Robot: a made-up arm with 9 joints. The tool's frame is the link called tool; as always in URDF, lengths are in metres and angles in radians.
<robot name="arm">
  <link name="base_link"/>
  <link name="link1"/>
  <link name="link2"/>
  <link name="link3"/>
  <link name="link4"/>
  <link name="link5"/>
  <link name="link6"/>
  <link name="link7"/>
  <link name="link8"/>
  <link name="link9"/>
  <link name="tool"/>
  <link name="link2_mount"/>
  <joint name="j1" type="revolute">
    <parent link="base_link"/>
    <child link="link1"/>
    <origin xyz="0 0 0.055" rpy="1.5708 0 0"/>
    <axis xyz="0 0 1"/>
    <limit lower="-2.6" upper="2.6"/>
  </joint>
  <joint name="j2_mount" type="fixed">
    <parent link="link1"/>
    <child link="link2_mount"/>
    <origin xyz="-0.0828 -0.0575 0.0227"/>
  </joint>
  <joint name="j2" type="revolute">
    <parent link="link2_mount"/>
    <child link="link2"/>
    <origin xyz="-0.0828 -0.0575 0.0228" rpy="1.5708 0 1.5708"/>
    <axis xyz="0 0 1"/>
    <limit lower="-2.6" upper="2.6"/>
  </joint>
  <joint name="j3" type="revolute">
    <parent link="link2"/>
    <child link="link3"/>
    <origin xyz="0.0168 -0.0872 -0.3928" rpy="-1.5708 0 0"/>
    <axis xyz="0 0 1"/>
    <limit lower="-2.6" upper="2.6"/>
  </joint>
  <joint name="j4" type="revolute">
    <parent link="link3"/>
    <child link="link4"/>
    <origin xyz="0.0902 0.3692 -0.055" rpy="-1.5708 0 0"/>
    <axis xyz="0 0 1"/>
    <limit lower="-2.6" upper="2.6"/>
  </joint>
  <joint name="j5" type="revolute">
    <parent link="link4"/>
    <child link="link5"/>
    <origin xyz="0.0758 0.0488 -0.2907" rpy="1.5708 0 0"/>
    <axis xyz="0 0 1"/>
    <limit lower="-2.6" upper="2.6"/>
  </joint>
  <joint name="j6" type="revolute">
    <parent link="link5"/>
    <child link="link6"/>
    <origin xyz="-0.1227 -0.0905 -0.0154" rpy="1.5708 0 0"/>
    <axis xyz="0 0 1"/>
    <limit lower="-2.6" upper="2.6"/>
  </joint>
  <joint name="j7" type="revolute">
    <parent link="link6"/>
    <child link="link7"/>
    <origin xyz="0.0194 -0.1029 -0.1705" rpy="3.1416 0 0"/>
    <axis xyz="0 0 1"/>
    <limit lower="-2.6" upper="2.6"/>
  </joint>
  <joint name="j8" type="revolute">
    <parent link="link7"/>
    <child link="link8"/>
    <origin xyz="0.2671 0.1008 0.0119" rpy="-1.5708 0 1.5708"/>
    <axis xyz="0 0 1"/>
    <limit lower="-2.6" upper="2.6"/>
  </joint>
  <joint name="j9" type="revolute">
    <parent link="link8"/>
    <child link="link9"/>
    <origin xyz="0.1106 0.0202 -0.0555" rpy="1.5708 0 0"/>
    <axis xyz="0 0 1"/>
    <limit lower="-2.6" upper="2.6"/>
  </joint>
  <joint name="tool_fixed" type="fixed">
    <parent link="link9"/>
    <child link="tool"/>
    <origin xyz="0.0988 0.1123 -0.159" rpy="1.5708 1.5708 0"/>
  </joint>
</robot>
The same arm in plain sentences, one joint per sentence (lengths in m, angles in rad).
The arm has nine revolute joints in a row. What follows holds with every joint at zero, and every direction is one of the base frame's. The first joint is mounted 0.055 m along +z from the base frame's origin and turns about -y, from -2.6 to 2.6 rad. The second joint is mounted 0.1656 m along -x and 0.0455 m along -y and 0.115 m along -z from the first joint and turns about +x, from -2.6 to 2.6 rad. The third joint is mounted 0.3928 m along -x and 0.0872 m along +y and 0.0168 m along +z from the second joint and turns about -y, from -2.6 to 2.6 rad. The fourth joint is mounted 0.3692 m along -x and 0.055 m along +y and 0.0902 m along +z from the third joint and turns about -x, from -2.6 to 2.6 rad. The fifth joint is mounted 0.2907 m along +x and 0.0488 m along +y and 0.0758 m along +z from the fourth joint and turns about -y, from -2.6 to 2.6 rad. The sixth joint is mounted 0.0905 m along +x and 0.0154 m along +y and 0.1227 m along -z from the fifth joint and turns about +x, from -2.6 to 2.6 rad. The seventh joint is mounted 0.1705 m along -x and 0.1029 m along +y and 0.0194 m along +z from the sixth joint and turns about -x, from -2.6 to 2.6 rad. The eighth joint is mounted 0.0119 m along -x and 0.1008 m along +y and 0.2671 m along +z from the seventh joint and turns about -z, from -2.6 to 2.6 rad. The ninth joint is mounted 0.0202 m along +x and 0.1106 m along +y and 0.0555 m along +z from the eighth joint and turns about -x, from -2.6 to 2.6 rad. The tool frame, which is the frame that the pose is given for, is mounted 0.159 m along +x and 0.0988 m along +y and 0.1123 m along -z from the ninth joint; its axes are the base frame's turned by roll 0, pitch 0 and yaw 0 rad (as in URDF: about the fixed x, then y, then z).
